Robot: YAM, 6 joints.
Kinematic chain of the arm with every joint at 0, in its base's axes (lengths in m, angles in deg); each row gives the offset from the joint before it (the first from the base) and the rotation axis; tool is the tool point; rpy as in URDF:
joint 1: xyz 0 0 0.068 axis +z
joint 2: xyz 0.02 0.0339 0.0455 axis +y
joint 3: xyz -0.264 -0.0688 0 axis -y
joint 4: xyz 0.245 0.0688 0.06 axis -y
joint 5: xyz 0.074 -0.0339 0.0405 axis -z
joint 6: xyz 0.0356 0 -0.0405 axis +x
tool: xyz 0 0 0 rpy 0 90 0
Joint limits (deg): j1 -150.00..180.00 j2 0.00..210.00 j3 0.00..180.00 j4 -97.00..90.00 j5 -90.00..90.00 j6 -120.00..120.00
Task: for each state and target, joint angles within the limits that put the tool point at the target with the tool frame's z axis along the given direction. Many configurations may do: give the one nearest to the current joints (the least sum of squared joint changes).
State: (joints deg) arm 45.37 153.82 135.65 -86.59 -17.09 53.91
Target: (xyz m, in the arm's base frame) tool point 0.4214 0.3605 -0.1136 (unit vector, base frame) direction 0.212 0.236 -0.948
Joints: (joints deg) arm 40.39 189.94 158.29 -40.00 -2.43 53.91
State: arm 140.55 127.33 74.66 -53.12 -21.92 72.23
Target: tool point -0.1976 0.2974 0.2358 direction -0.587 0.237 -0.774
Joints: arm 121.45 96.73 71.43 -31.40 -22.16 72.23
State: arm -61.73 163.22 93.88 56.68 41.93 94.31
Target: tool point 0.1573 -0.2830 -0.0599 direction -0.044 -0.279 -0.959
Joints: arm -59.81 139.26 53.85 8.27 10.28 94.31
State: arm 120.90 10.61 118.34 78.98 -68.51 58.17
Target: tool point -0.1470 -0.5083 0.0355 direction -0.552 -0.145 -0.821
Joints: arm 75.80 0.24 161.87 89.79 -29.97 58.17
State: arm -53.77 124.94 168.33 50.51 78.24 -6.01
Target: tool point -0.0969 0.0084 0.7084 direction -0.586 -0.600 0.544
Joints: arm -21.38 84.54 169.54 36.01 50.59 -6.01
